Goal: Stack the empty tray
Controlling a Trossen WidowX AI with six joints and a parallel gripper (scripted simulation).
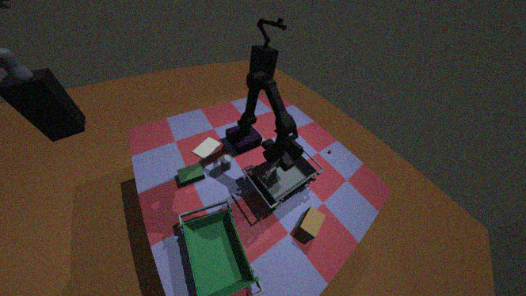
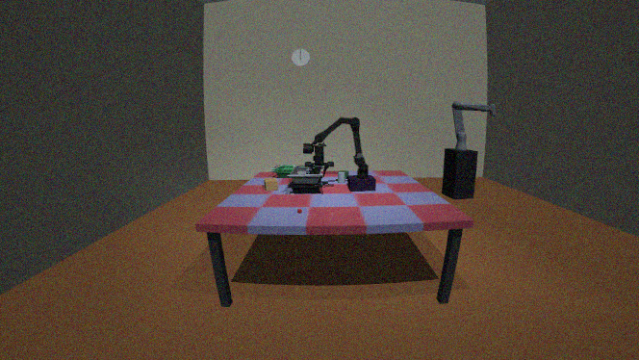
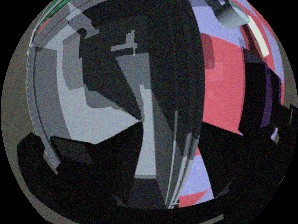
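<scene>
Now: gripper tip 8 cm short of the grey tray, 3 cm below it and 1 cm to the left of it. Round my gripper tip: grey cup: 18 cm to the right, 17 cm behind, 4 cm below; tan box: 33 cm ahead, 5 cm to the right, 5 cm below; white card: 35 cm behind, 21 cm to the right, 8 cm below.
</scene>
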